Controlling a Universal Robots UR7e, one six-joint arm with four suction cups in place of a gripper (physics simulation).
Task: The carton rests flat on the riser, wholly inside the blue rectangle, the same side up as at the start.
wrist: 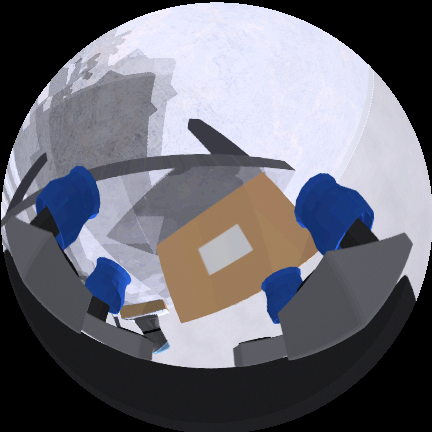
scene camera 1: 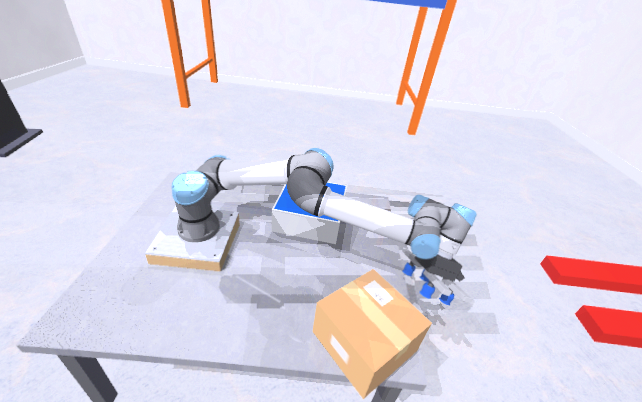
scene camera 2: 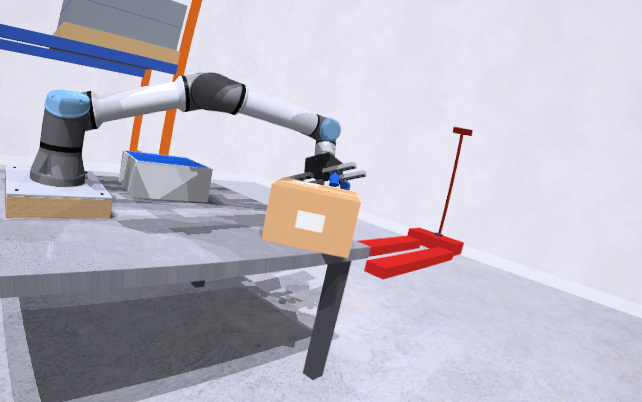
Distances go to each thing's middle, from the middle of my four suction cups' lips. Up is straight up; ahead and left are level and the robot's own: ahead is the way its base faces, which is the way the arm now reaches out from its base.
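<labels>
My suction cup is 5 cm above the brown carton [scene camera 1: 369, 329], and it is also 21 cm past the carton and 12 cm to the left of it. Going by their middles, the brown carton is the nearest to my suction cup of the things named here. There is also the white riser [scene camera 2: 144, 175], which is 6 cm below my suction cup, 34 cm behind it and 48 cm to the left of it.
</labels>
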